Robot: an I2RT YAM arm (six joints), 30 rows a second.
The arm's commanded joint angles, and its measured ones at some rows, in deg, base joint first. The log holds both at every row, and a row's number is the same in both.
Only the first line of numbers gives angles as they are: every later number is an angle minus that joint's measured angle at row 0.
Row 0, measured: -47.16, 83.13, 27.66, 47.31, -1.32, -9.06
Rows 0 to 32, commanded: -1.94, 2.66, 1.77, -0.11, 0.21, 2.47; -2.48, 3.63, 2.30, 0.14, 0.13, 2.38; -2.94, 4.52, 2.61, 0.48, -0.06, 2.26; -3.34, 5.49, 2.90, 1.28, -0.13, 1.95; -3.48, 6.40, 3.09, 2.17, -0.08, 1.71; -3.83, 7.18, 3.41, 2.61, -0.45, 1.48; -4.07, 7.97, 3.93, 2.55, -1.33, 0.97; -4.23, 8.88, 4.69, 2.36, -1.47, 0.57; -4.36, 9.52, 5.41, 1.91, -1.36, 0.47; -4.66, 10.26, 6.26, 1.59, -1.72, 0.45; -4.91, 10.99, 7.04, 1.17, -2.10, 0.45; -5.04, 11.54, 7.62, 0.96, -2.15, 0.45; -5.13, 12.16, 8.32, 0.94, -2.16, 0.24; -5.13, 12.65, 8.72, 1.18, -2.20, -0.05; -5.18, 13.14, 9.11, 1.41, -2.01, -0.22; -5.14, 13.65, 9.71, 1.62, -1.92, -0.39; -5.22, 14.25, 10.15, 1.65, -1.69, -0.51; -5.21, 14.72, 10.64, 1.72, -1.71, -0.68; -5.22, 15.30, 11.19, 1.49, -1.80, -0.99; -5.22, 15.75, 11.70, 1.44, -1.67, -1.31; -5.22, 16.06, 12.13, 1.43, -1.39, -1.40; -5.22, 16.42, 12.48, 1.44, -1.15, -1.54; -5.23, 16.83, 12.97, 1.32, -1.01, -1.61; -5.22, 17.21, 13.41, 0.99, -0.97, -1.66; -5.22, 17.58, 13.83, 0.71, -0.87, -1.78; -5.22, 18.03, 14.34, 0.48, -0.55, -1.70; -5.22, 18.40, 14.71, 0.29, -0.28, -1.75; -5.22, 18.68, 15.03, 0.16, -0.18, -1.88; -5.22, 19.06, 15.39, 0.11, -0.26, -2.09; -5.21, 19.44, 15.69, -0.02, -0.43, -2.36; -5.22, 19.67, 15.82, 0.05, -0.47, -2.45; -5.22, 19.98, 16.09, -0.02, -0.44, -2.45; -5.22, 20.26, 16.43, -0.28, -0.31, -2.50
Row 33, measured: -5.11, 19.67, 15.52, -0.53, -0.59, -1.75
